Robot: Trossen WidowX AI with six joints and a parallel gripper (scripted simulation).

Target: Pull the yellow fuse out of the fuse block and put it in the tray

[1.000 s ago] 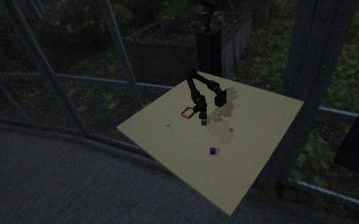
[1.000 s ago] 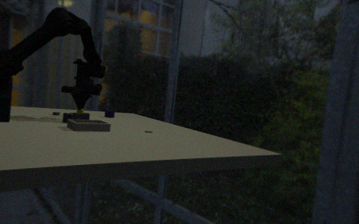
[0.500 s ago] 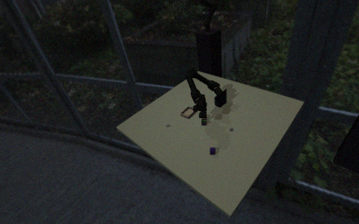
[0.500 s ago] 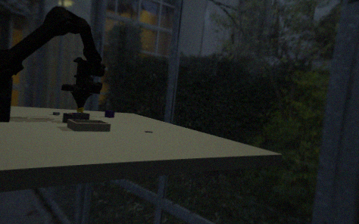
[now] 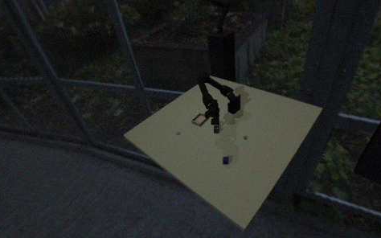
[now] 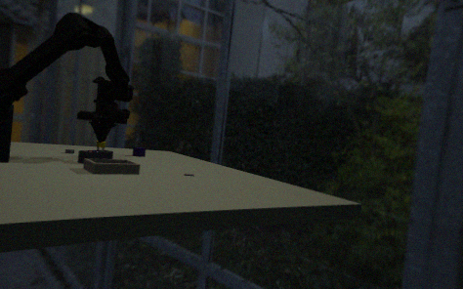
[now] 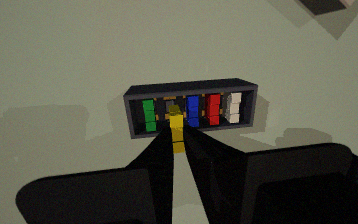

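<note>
The blue fuse is 50 mm below my gripper tip, 10 mm to the right of it and 10 mm behind it. Also, from my gripper tip: yellow fuse 10 mm below; then red fuse 50 mm below, 30 mm behind, 20 mm to the right; then green fuse 50 mm below, 20 mm ahead, 10 mm to the left.
</note>
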